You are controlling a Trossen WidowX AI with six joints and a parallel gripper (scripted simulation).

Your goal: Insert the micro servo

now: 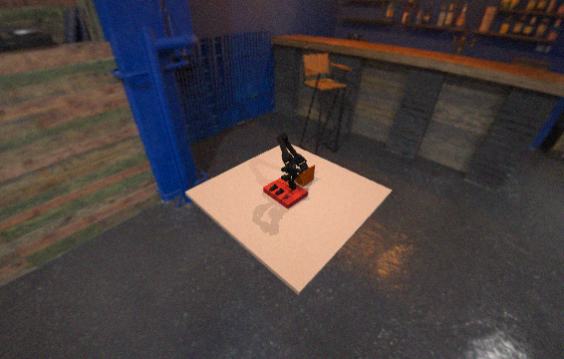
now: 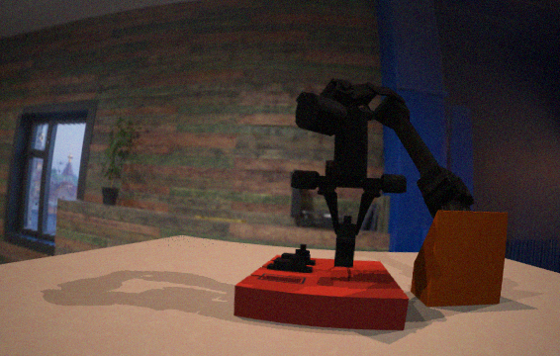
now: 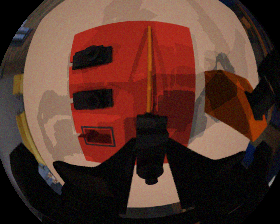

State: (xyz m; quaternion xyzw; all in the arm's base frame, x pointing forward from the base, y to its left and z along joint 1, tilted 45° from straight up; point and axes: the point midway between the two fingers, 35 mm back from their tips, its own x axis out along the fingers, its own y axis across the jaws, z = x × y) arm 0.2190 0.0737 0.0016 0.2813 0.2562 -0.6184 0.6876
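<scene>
My gripper tip is now 10 mm past the red deck, 40 mm to the left of it and 100 mm above it.
</scene>
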